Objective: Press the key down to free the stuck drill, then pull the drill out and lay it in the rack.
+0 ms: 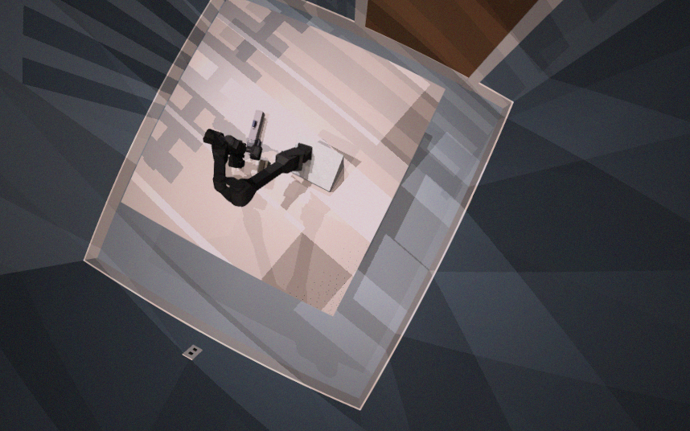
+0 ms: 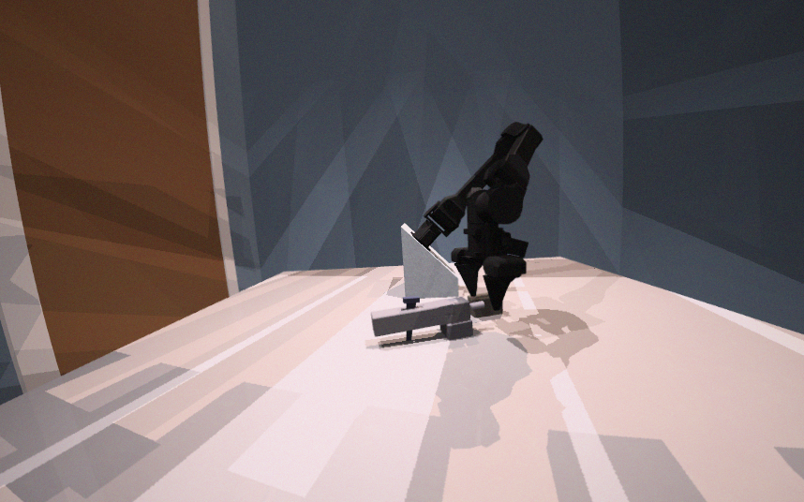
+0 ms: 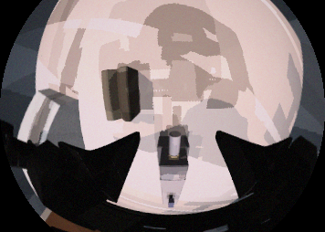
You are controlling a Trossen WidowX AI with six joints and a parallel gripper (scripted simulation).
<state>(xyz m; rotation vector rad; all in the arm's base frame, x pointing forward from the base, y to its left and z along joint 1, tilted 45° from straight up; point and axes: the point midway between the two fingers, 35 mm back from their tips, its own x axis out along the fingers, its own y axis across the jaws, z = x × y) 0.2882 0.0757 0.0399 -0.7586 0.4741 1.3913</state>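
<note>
Now: the brass-coloured drill 60 mm to the right of my gripper tip and 10 mm below it. Round my gripper tip: dark blue t-shaped key 150 mm to the right, 10 mm ahead; dark block 80 mm behind, 40 mm below, 30 mm to the left.
</note>
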